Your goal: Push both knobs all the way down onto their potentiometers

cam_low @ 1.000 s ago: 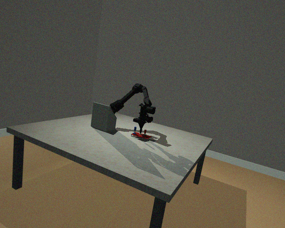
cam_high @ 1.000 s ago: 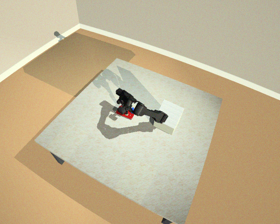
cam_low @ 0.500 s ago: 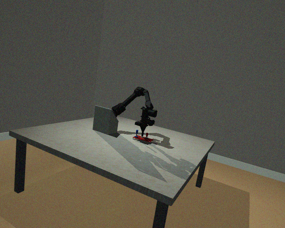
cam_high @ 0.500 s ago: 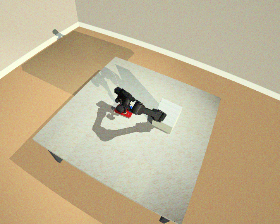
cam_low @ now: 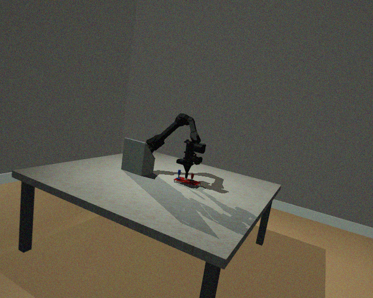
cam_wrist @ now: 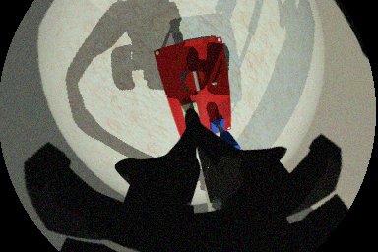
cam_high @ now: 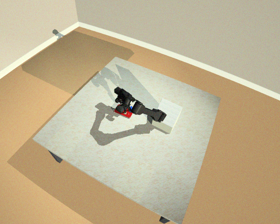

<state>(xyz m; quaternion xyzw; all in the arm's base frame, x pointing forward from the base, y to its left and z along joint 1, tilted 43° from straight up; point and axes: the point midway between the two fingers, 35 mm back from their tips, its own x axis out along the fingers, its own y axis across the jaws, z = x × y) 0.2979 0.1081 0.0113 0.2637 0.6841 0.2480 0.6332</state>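
Now: the red knob 50 mm ahead of my gripper tip.
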